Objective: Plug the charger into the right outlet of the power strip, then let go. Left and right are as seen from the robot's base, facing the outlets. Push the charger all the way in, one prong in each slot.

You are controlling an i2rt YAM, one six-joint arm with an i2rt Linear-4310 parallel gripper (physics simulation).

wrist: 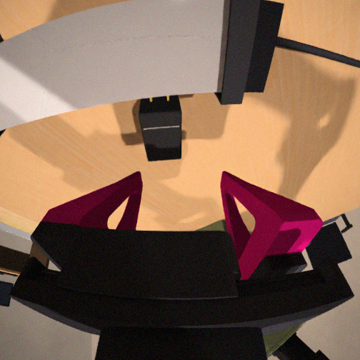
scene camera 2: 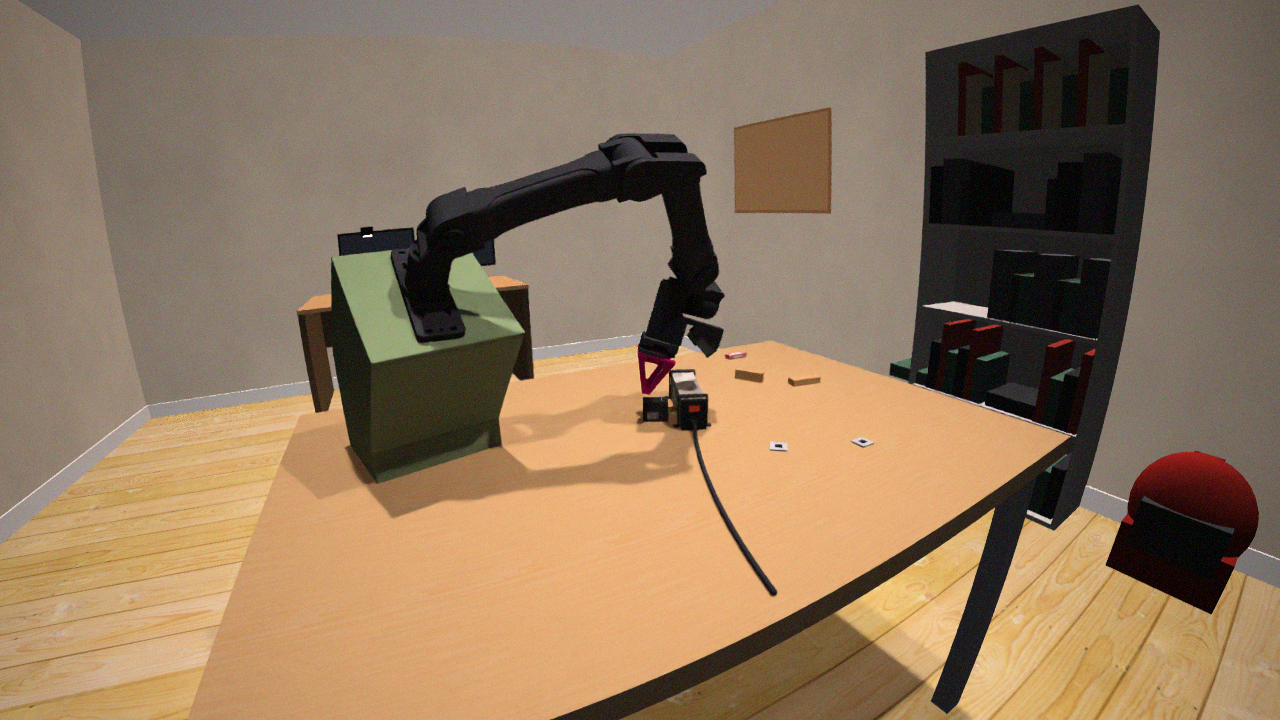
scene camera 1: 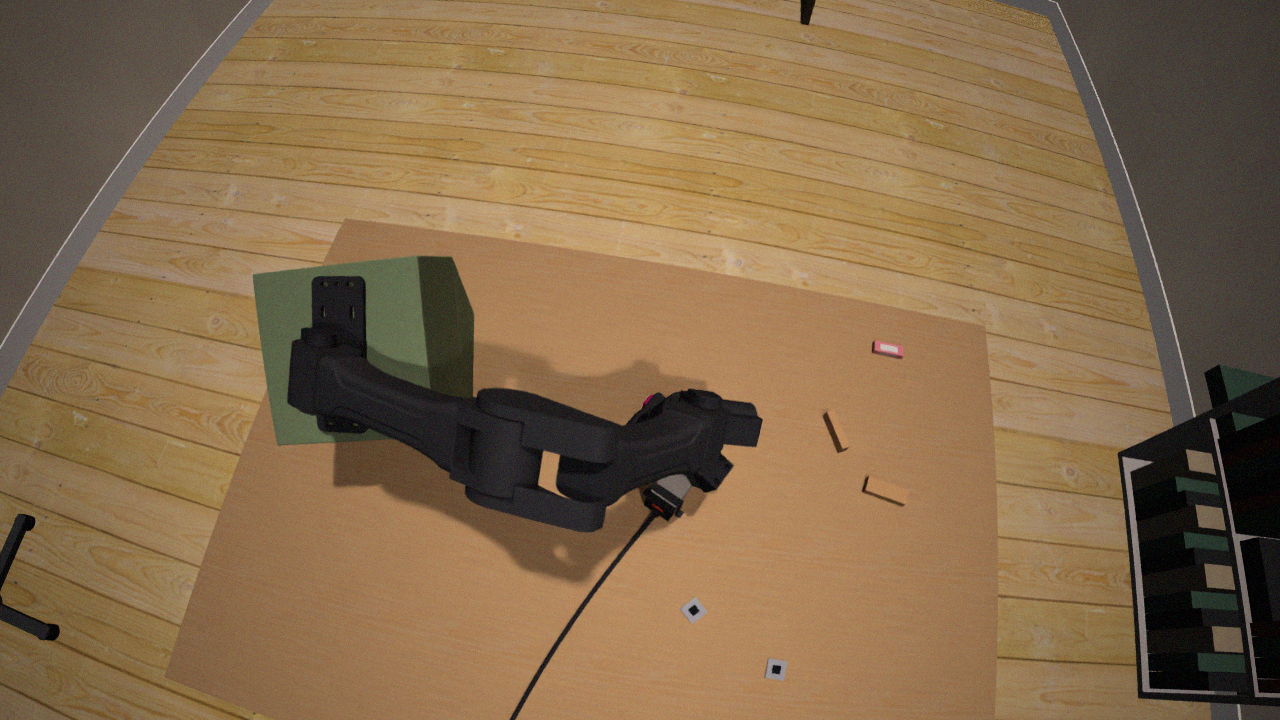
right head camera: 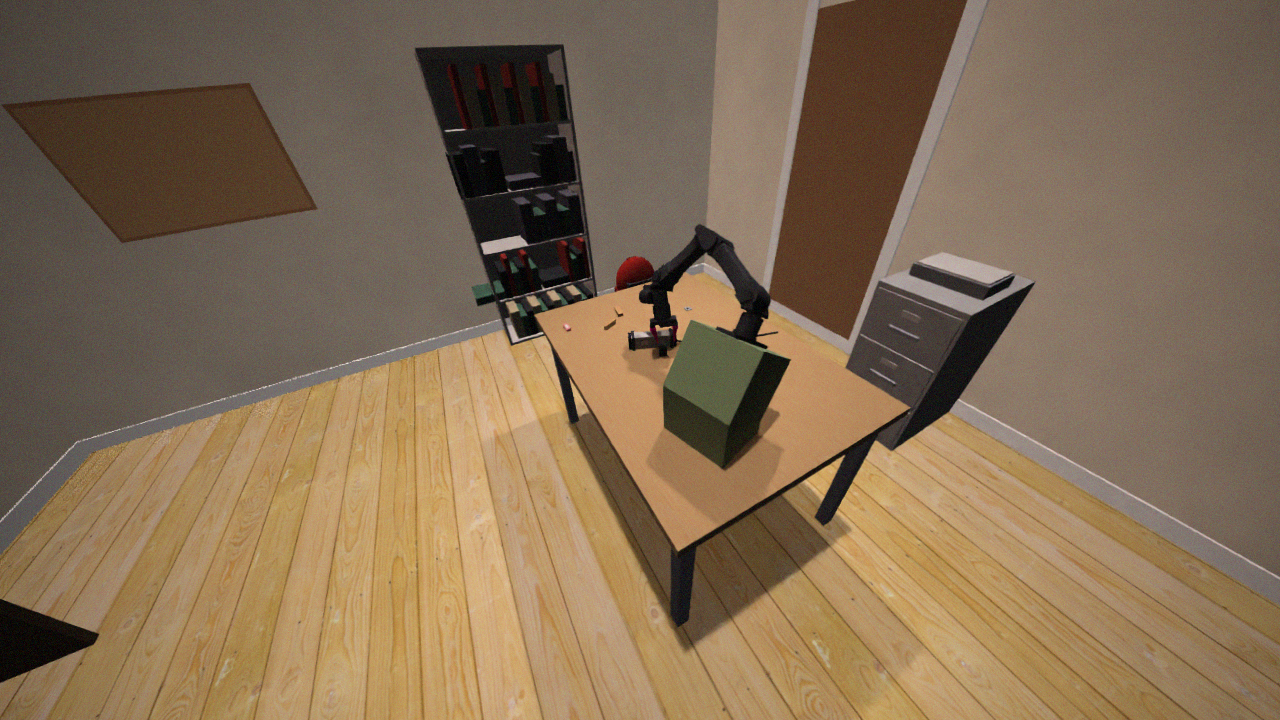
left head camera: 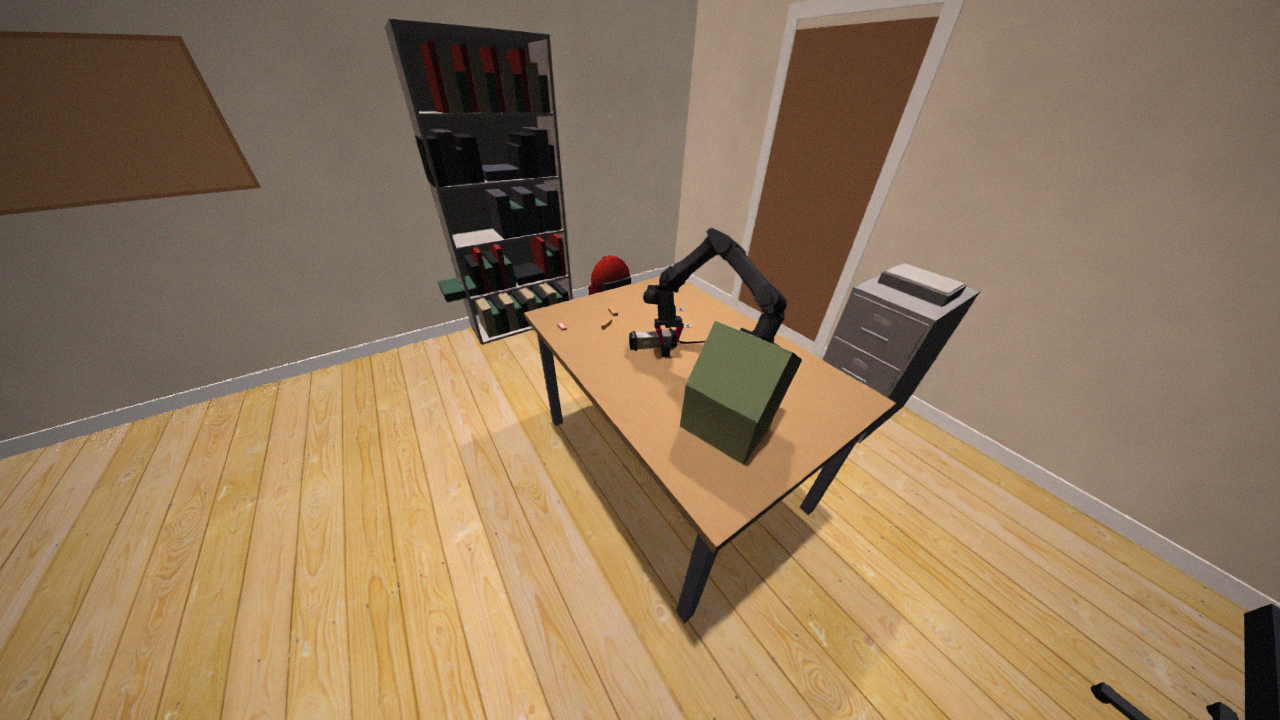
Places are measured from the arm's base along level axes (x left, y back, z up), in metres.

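Where they show: gripper, fingertip midpoint: (scene camera 2: pixel 645 389) (right head camera: pixel 666 342) (left head camera: pixel 669 343); arm's base, link origin: (scene camera 2: pixel 424 293) (scene camera 1: pixel 341 354) (right head camera: pixel 742 339) (left head camera: pixel 760 340).
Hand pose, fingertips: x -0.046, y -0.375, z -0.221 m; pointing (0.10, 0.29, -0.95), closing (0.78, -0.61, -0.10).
Each offset is from my fingertips to the top centre of the thing. Level surfaces: height alone.
The black charger @[dx -0.007, dy -0.029, dz -0.023 m] (wrist: pixel 162 131) (scene camera 2: pixel 654 409) lies on the table beside the power strip @[dx -0.010, dy -0.098, dz -0.003 m] (wrist: pixel 115 62) (scene camera 2: pixel 686 386) (scene camera 1: pixel 673 488), on the side toward the robot's base. In the wrist view its two gold prongs point at the strip, and short lengths of them show between charger and strip. The outlet slots are hidden, so I cannot tell whether the prong tips are in them. My gripper (wrist: pixel 181 177) (scene camera 2: pixel 647 391) is open and empty, with its magenta fingers apart. It is above the charger and on the base side of it, not touching it.
A black cable (scene camera 2: pixel 729 519) (scene camera 1: pixel 581 614) runs from the strip's end. Two small white squares @[dx -0.244, dy -0.093, dz -0.061 m] (scene camera 1: pixel 693 610) @[dx -0.341, dy -0.215, dz -0.061 m] (scene camera 1: pixel 776 668), two wooden blocks @[dx +0.036, dy -0.347, dz -0.041 m] (scene camera 1: pixel 835 430) @[dx -0.071, dy -0.424, dz -0.049 m] (scene camera 1: pixel 886 490) and a pink item @[dx +0.194, dy -0.477, dz -0.052 m] (scene camera 1: pixel 887 349) lie on the table @[dz -0.064 m] (scene camera 1: pixel 805 573). The green block (scene camera 2: pixel 438 394) carries the arm.
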